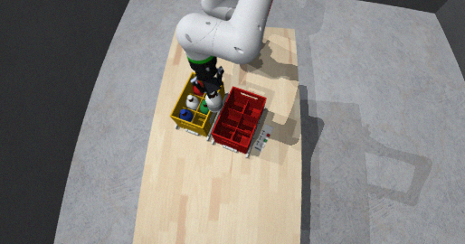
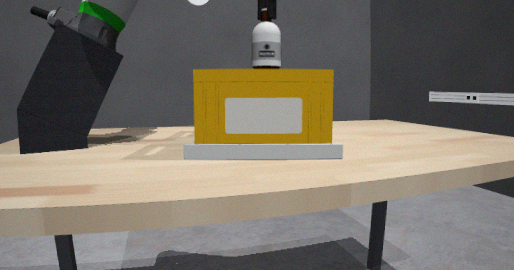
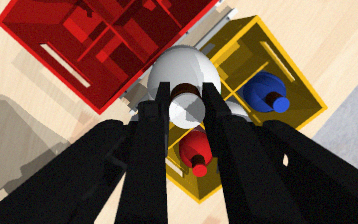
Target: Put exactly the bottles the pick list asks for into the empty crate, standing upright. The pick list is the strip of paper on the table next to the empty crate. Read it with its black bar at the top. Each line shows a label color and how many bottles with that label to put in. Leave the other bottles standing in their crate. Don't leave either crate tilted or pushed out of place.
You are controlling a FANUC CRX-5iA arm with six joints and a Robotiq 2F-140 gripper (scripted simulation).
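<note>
The red crate is 27 cm below my hand and 12 cm to the left of it. Round my hand: green bottle 26 cm below, 7 cm to the right, 2 cm behind; then yellow crate 27 cm below, 11 cm to the right, 2 cm behind; then blue bottle 26 cm below, 16 cm to the right, 6 cm ahead.
</note>
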